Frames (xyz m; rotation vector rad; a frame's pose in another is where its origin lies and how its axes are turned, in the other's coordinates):
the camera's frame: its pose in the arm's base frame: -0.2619 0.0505 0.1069 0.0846 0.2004 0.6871
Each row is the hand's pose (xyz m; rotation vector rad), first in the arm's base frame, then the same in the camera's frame.
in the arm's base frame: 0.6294 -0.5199 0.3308 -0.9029 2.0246 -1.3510
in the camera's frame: 0.2744 -0.9609 0.4138 -0.0662 2.2153 -1.7978
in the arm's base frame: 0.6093 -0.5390 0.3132 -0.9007 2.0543 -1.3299
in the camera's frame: 0.2498 -0.9657 0.3925 -0.0549 2.2416 -1.7692
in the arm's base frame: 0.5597 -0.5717 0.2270 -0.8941 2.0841 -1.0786
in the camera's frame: 0.2049 -0.9725 0.2982 -0.0674 2.2305 -1.5303
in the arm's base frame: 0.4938 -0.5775 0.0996 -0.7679 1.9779 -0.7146
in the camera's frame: 0.1713 -0.9543 0.1598 -0.0293 2.0280 -1.2239
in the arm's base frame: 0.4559 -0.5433 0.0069 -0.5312 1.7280 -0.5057
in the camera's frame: 0.1789 -0.9177 0.0608 0.0780 1.6729 -1.0804
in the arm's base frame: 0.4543 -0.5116 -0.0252 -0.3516 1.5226 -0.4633
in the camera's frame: 0.2029 -0.8969 0.0287 0.1682 1.4026 -1.0699
